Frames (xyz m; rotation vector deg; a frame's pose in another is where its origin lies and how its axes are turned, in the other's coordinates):
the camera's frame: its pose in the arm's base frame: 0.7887 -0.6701 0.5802 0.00 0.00 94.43
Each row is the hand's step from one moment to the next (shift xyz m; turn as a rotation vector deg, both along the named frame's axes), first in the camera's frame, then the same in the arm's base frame.
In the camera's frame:
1: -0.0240 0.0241 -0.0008 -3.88 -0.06 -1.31
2: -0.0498 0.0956 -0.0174 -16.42 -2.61 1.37
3: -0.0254 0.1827 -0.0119 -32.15 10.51 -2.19
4: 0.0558 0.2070 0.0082 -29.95 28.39 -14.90
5: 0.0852 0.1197 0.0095 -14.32 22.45 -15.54
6: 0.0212 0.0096 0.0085 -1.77 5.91 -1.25
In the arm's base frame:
1: -0.0222 -0.0258 -0.0008 0.36 -3.86 -1.31
2: -0.0915 -0.0570 -0.0174 3.87 -16.17 1.37
3: -0.1802 -0.0394 -0.0119 -8.00 -32.87 -2.19
4: -0.2107 0.0396 0.0082 -25.99 -32.05 -14.90
5: -0.1259 0.0757 0.0095 -21.28 -16.01 -15.54
6: -0.0112 0.0204 0.0085 -5.76 -2.22 -1.25

